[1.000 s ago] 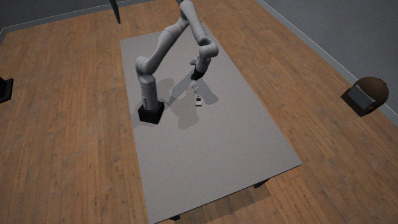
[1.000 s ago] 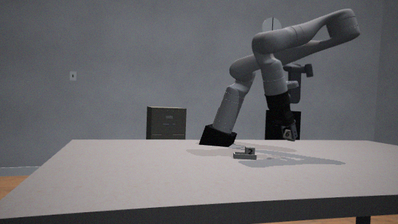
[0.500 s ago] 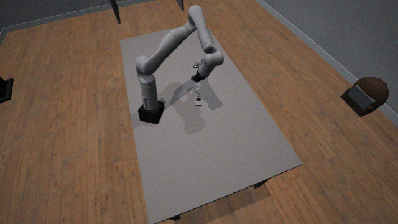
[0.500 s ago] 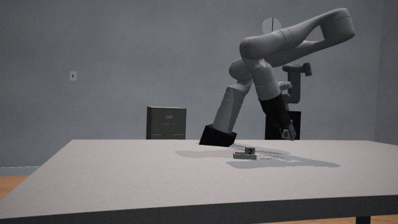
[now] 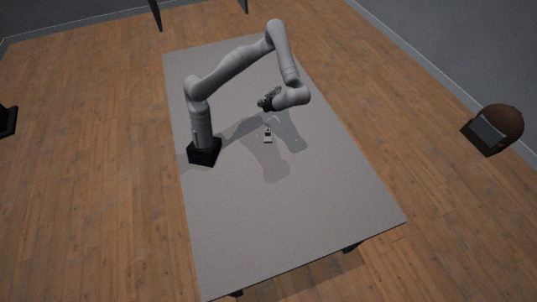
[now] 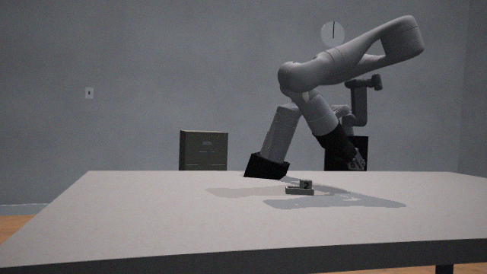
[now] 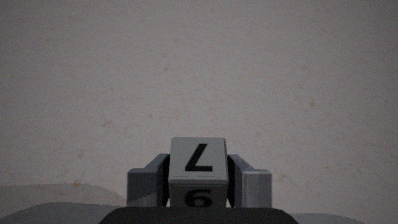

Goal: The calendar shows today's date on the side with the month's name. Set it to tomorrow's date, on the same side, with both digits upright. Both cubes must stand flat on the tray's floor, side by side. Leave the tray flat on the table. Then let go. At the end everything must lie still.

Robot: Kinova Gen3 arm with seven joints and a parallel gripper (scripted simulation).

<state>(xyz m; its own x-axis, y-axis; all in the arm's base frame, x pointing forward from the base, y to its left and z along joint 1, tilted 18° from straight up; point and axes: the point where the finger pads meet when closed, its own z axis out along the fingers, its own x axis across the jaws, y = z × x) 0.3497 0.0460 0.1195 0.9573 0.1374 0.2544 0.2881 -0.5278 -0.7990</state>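
The calendar tray is 50 mm behind my hand, 150 mm to the right of it and 90 mm below it. Also, from my hand: digit cube 10 mm to the left, 10 mm below.
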